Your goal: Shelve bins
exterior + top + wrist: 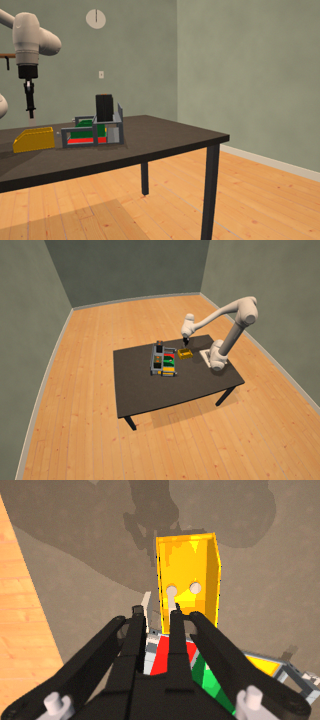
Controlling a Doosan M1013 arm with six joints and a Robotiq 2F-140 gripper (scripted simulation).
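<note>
The yellow bin lies 100 mm below my hand, 50 mm to the left of it and 10 mm behind it. Also, from my hand: green bin 240 mm ahead, 160 mm to the left, 100 mm below.
</note>
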